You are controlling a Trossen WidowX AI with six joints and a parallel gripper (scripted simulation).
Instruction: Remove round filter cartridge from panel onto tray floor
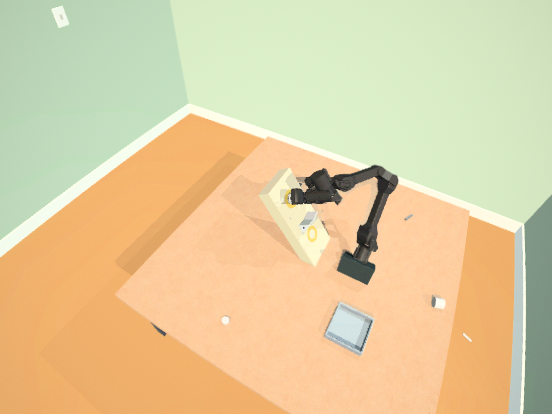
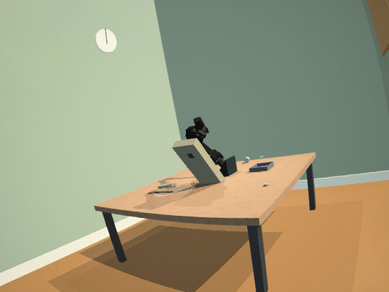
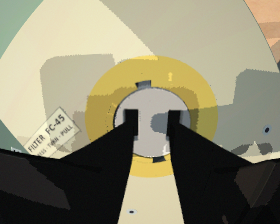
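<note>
My gripper tip is now 20 mm short of the round filter cartridge and 10 mm above it. The rest, counted from my gripper tip: grey tray: 430 mm behind, 260 mm to the left, 260 mm below; cream card: 390 mm to the right, 270 mm below, 40 mm behind; cream service panel: 90 mm below, 30 mm behind.
</note>
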